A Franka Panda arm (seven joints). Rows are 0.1 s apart.
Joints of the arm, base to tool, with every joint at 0 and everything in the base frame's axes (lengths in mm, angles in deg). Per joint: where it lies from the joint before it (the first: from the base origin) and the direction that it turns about. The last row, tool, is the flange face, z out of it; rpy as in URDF.
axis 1: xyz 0 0 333 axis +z
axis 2: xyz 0 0 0 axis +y
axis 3: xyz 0 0 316 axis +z
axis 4: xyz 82.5 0 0 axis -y
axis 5: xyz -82.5 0 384 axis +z
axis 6: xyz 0 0 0 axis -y
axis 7: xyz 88 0 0 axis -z
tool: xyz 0 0 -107 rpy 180 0 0
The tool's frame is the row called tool.
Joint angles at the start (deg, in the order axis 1, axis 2, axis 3, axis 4, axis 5, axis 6, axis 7):
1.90 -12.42 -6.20 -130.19 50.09 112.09 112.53
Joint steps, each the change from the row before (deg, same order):
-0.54 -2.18 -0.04 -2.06 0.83 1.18 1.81
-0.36 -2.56 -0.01 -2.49 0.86 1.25 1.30
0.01 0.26 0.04 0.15 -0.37 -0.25 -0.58
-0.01 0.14 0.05 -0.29 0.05 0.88 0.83
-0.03 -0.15 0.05 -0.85 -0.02 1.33 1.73
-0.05 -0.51 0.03 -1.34 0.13 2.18 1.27
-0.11 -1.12 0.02 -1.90 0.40 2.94 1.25
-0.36 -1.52 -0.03 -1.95 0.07 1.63 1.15
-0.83 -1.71 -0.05 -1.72 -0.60 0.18 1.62
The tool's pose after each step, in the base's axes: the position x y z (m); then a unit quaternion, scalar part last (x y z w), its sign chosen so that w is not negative. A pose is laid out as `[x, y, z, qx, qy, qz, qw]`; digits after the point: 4 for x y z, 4 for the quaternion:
[0.4714, 0.0073, 0.4625, -0.2960, 0.8664, 0.3490, 0.1998]
[0.4593, 0.0038, 0.4643, -0.2758, 0.8706, 0.3502, 0.2083]
[0.4599, 0.0044, 0.4630, -0.2828, 0.8695, 0.3486, 0.2062]
[0.4605, 0.0033, 0.4601, -0.2727, 0.8738, 0.3464, 0.2053]
[0.4590, 0.0014, 0.4552, -0.2538, 0.8812, 0.3438, 0.2020]
[0.4561, -0.0020, 0.4499, -0.2343, 0.8887, 0.3369, 0.2046]
[0.4508, -0.0071, 0.4456, -0.2109, 0.8962, 0.3271, 0.2131]
[0.4425, -0.0121, 0.4427, -0.1924, 0.9013, 0.3218, 0.2170]
[0.4326, -0.0183, 0.4414, -0.1756, 0.9059, 0.3204, 0.2140]

